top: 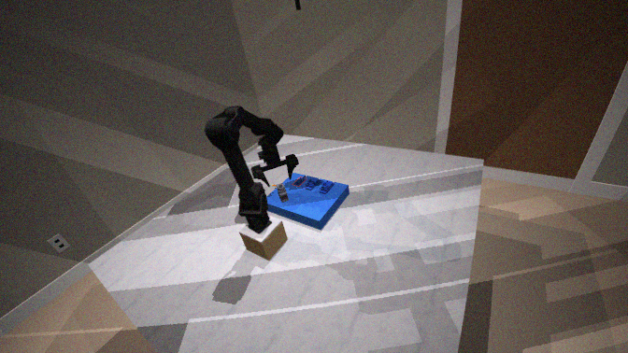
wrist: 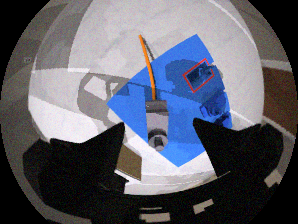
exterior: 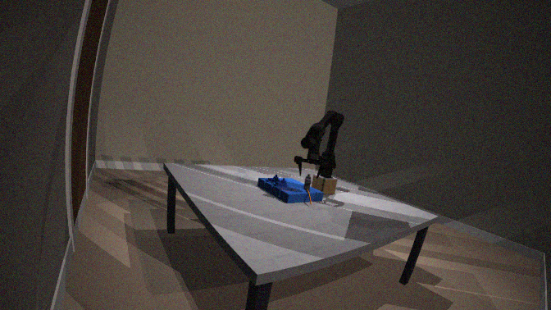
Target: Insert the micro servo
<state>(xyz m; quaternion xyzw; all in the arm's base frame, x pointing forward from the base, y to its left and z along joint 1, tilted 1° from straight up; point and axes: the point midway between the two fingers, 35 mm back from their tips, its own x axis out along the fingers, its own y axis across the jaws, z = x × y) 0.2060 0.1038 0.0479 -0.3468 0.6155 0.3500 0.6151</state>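
Now: the blue deck 20 mm ahead of my gripper tip, 80 mm to the right of it and 90 mm below it.
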